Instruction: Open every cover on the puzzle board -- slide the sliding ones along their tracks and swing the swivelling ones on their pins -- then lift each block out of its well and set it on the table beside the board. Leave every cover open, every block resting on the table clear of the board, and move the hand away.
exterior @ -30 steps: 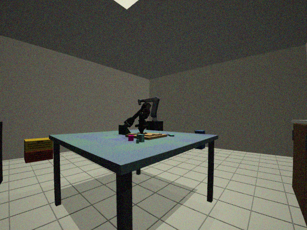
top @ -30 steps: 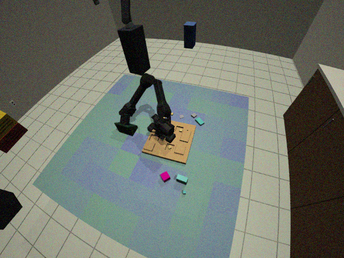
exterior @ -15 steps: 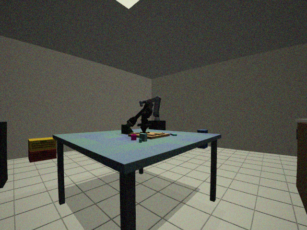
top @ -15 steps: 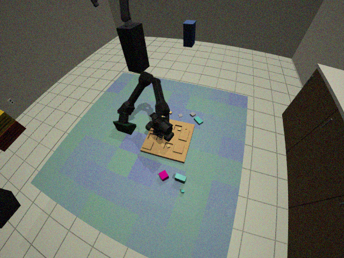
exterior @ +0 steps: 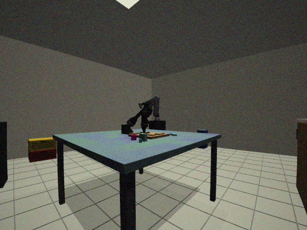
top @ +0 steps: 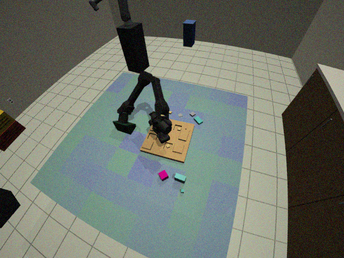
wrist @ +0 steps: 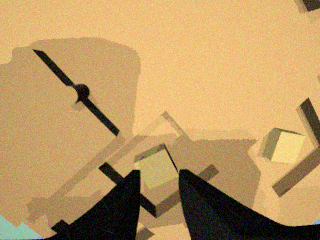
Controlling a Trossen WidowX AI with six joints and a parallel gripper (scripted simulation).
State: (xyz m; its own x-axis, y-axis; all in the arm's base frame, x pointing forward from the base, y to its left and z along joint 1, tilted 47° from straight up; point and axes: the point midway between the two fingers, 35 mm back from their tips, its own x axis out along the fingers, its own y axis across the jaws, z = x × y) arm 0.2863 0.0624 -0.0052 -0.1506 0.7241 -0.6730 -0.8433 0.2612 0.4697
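Right now my gripper tip is 4 cm short of the tan puzzle board, 1 cm to the right of it and 1 cm above it. The rest, counted from my gripper tip: cyan block (25 cm ahead, 19 cm to the right); then oblong orange block (10 cm behind, 19 cm to the left, 2 cm below); then magenta block (15 cm ahead, 22 cm to the right, 1 cm below).
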